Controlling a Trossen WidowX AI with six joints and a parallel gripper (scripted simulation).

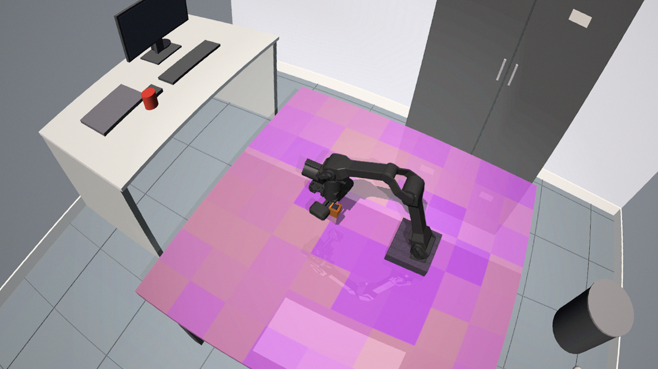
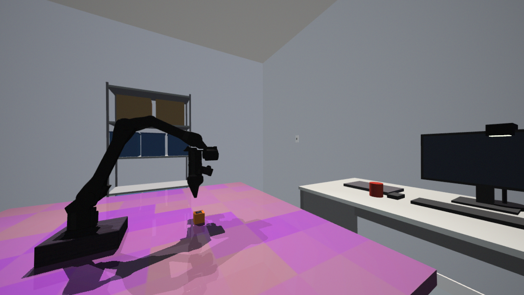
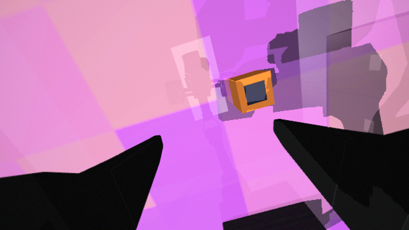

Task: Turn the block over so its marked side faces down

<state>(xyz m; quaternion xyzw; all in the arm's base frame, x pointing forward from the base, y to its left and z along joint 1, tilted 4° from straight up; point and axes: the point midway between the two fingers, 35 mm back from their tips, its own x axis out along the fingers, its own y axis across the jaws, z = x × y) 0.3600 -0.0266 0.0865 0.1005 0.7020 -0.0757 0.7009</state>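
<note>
Now: the orange block 60 mm to the right of my gripper tip and 70 mm below it.
</note>
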